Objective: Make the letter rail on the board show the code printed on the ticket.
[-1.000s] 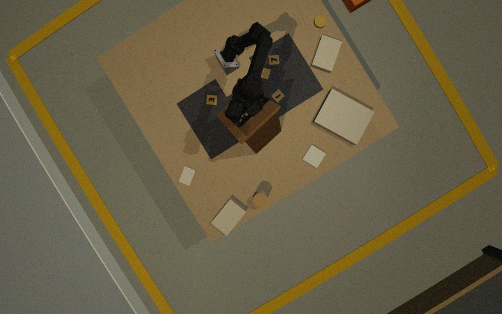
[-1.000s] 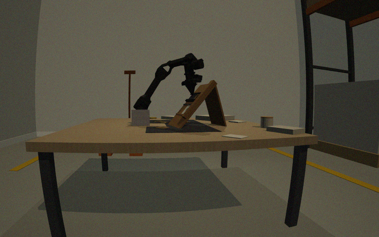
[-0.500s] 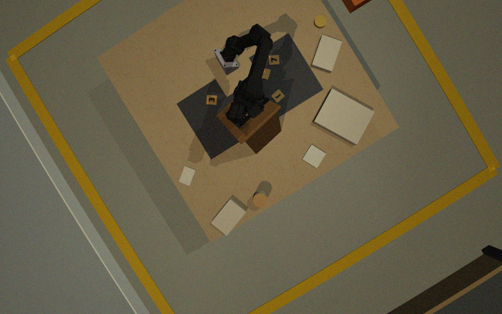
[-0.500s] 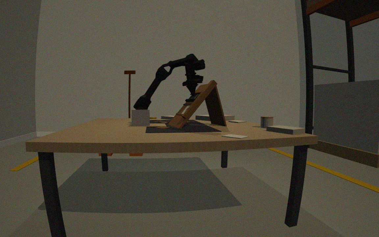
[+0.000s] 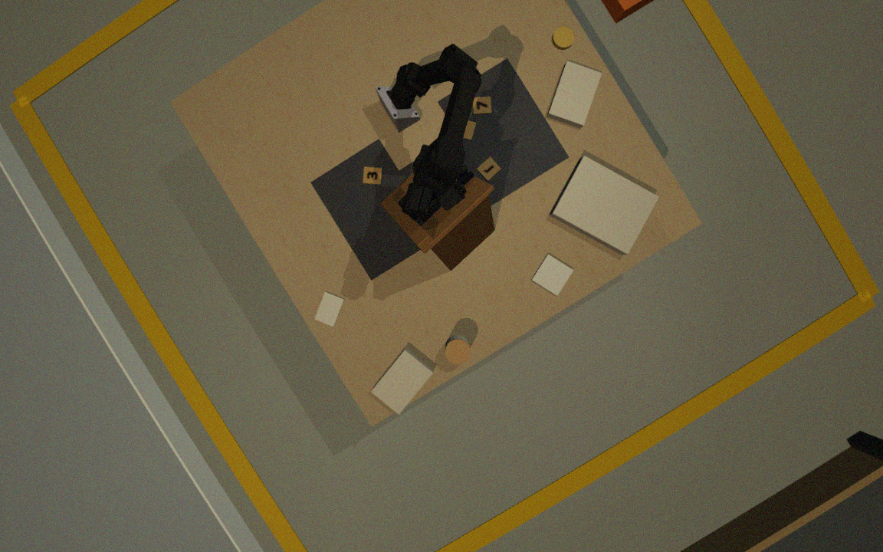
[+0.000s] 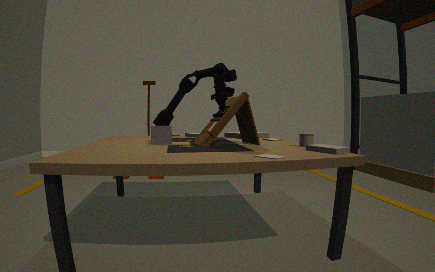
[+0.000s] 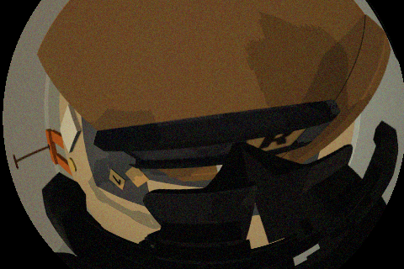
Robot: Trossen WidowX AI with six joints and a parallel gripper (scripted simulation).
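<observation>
The j tile lies 3 cm behind my gripper tip, 21 cm to the left of it and 18 cm below it. From my gripper tip the other things lie so: white box 27 cm ahead, 46 cm to the left, 17 cm below; then white ticket 5 cm behind, 3 cm to the right, 8 cm below; then dark mat 15 cm behind, 7 cm to the left, 18 cm below.
</observation>
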